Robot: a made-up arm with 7 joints. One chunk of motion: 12 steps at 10 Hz.
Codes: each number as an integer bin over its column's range. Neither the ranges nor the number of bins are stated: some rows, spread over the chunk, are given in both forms.
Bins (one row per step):
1: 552 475 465 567 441 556 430
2: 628 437 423 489 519 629 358
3: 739 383 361 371 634 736 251
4: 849 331 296 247 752 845 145
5: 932 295 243 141 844 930 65
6: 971 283 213 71 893 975 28
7: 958 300 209 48 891 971 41
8: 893 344 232 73 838 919 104
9: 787 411 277 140 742 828 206
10: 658 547 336 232 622 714 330
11: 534 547 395 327 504 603 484
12: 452 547 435 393 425 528 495
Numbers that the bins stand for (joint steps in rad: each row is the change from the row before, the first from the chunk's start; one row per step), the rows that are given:
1: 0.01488 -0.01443 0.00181 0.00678 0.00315 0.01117 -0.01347
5: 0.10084 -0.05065 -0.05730 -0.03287 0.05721 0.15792 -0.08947
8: 0.09202 -0.04079 -0.06023 -0.03920 0.05640 0.15361 -0.08135
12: -0.00775 0.00006 -0.00617 -0.00941 0.00101 0.00018 0.00006
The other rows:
2: 0.03207 -0.02208 -0.00937 -0.00048 0.01362 0.03981 -0.02846
3: 0.05718 -0.03294 -0.02588 -0.01146 0.02904 0.08180 -0.05074
4: 0.08207 -0.04340 -0.04319 -0.02301 0.04487 0.12457 -0.07281
6: 0.10967 -0.05306 -0.06529 -0.03939 0.06378 0.17558 -0.09717
7: 0.10672 -0.04964 -0.06635 -0.04153 0.06351 0.17401 -0.09446
9: 0.06804 -0.02731 -0.04824 -0.03297 0.04353 0.11790 -0.06011
10: 0.03886 0.00006 -0.03253 -0.02440 0.02743 0.07317 -0.03429
11: 0.01080 0.00006 -0.01682 -0.01556 0.01160 0.02961 -0.00223

